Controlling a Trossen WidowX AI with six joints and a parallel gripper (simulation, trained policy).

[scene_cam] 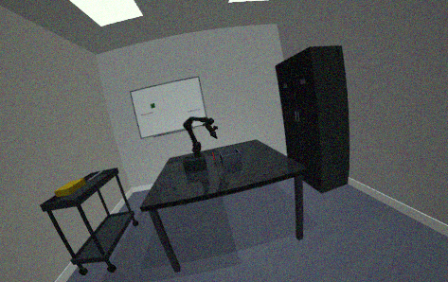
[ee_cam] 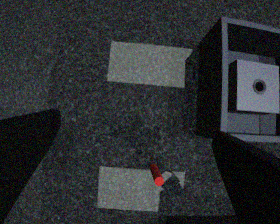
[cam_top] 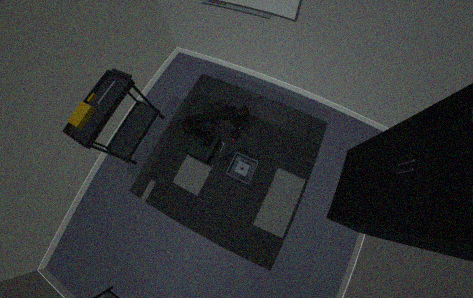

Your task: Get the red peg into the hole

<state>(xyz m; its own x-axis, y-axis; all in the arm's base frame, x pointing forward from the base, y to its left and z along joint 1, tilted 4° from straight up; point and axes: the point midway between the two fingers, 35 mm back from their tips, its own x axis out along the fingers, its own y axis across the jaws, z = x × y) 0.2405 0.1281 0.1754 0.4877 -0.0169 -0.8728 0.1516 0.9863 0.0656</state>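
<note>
Right now my gripper tip is 8 cm past the red peg, 3 cm to the left of it and 19 cm above it. Round my gripper tip: grey box 6 cm ahead, 22 cm to the right, 20 cm below; pale plate 6 cm ahead, 22 cm to the right, 19 cm below.
</note>
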